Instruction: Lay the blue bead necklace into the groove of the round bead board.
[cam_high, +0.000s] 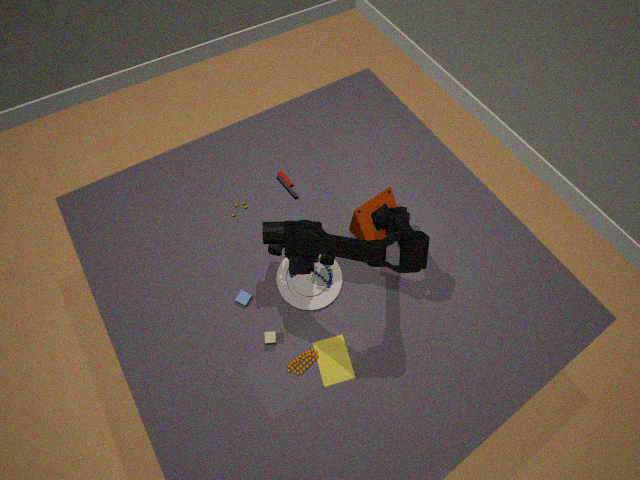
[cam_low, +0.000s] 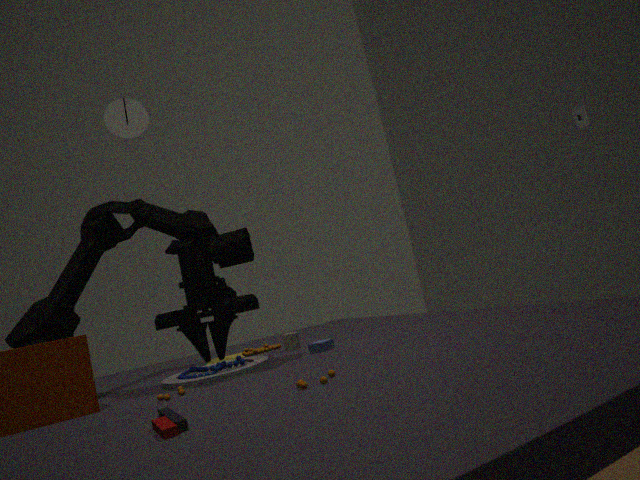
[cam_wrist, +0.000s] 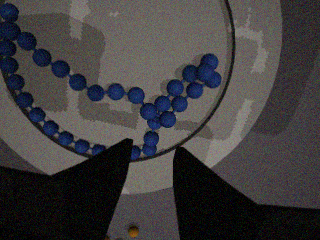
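Right now the round white bead board is 1 cm ahead of my gripper tip, 5 cm to the left of it and 2 cm below it. Also, from my gripper tip: cream cube (21 cm ahead, 13 cm to the left, 1 cm below); then yellow sheet (11 cm ahead, 28 cm to the left, 3 cm below); then light blue cube (20 cm ahead, 2 cm to the right, 2 cm below).
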